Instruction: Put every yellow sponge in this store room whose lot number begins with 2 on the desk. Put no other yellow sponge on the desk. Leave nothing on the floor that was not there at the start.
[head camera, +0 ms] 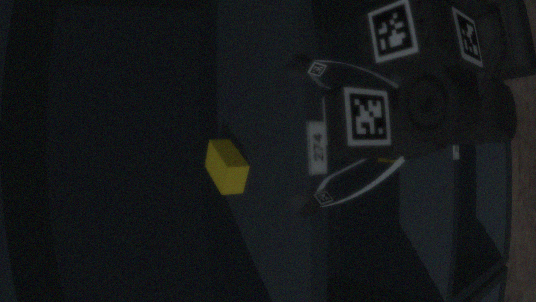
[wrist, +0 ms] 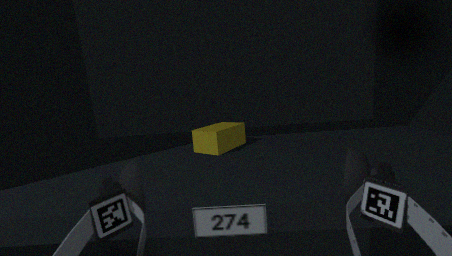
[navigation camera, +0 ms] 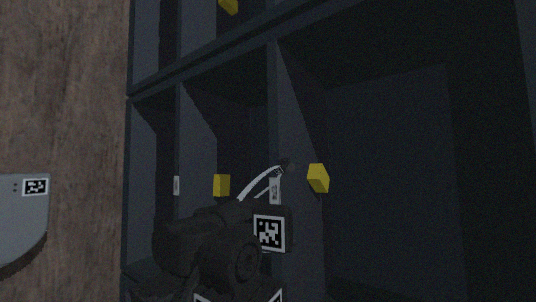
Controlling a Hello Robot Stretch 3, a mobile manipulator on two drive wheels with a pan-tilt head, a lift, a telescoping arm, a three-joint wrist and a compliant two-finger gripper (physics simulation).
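Frame: origin at the robot's base, x back, y right, z up, level; centimetres.
Where they show: gripper, fingertip midpoint: point(head camera: 294, 135) point(navigation camera: 291, 202).
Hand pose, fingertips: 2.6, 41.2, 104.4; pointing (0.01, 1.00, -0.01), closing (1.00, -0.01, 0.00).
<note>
After its pixels a point has its place, as x, y, z.
A yellow sponge point(head camera: 227, 167) @(-1.2, 63.7, 103.4) point(navigation camera: 318, 178) @(-1.3, 63.8, 103.1) point(wrist: 219, 138) lies on a dark shelf board point(head camera: 267, 90) @(11.4, 56.1, 99.0) point(navigation camera: 272, 125) @(-16.7, 45.5, 97.2) point(wrist: 300, 185), set back from the front edge. The label point(head camera: 317, 147) @(1.2, 45.5, 97.5) point(navigation camera: 274, 191) @(1.0, 45.5, 97.4) point(wrist: 230, 221) on that edge reads 274. My gripper point(head camera: 304, 133) @(2.6, 41.2, 104.4) point(wrist: 240, 172) @(2.6, 41.2, 104.4) is open and empty at the shelf front, its fingers wide apart. In the wrist view the sponge lies beyond the fingertips, slightly left of midway between them. A second yellow sponge point(navigation camera: 221, 185) @(2.6, 63.6, 57.8) lies one shelf lower, mostly hidden by the gripper in the head view. The desk does not show.
The lower shelf's label point(head camera: 455, 152) @(-0.9, 45.4, 52.3) point(navigation camera: 176, 185) @(1.2, 45.5, 52.0) is unreadable. A third yellow sponge point(navigation camera: 229, 6) @(-90.1, 69.9, 56.8) lies in the neighbouring bay, past an upright divider point(navigation camera: 225, 62) @(-40.7, 45.7, 79.0). Brown wooden floor point(head camera: 522, 200) @(-20.5, 41.0, 0.0) point(navigation camera: 75, 100) @(-38.6, 25.0, -0.1) runs along the shelf unit. My grey base point(navigation camera: 22, 215) @(9.8, 10.5, 16.0) stands on it.
</note>
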